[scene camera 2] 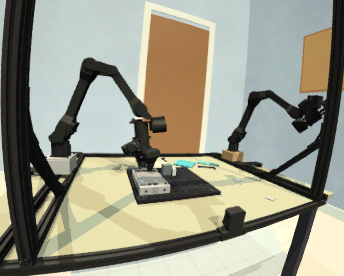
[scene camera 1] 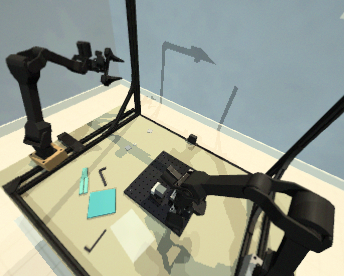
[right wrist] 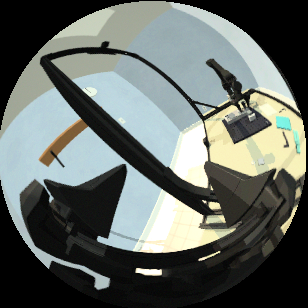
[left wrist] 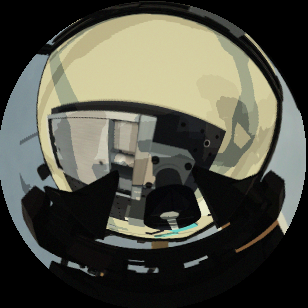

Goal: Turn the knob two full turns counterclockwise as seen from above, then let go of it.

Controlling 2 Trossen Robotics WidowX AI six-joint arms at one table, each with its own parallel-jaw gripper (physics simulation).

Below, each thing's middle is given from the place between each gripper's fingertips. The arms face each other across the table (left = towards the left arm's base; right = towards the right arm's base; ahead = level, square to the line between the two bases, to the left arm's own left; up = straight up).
Now: right hand 57 cm to the right of the grey metal fixture (scene camera 2: 147, 183), 30 cm above it and 29 cm short of it.
I see the grey metal fixture 10 cm behind my left hand and 2 cm to the left of it.
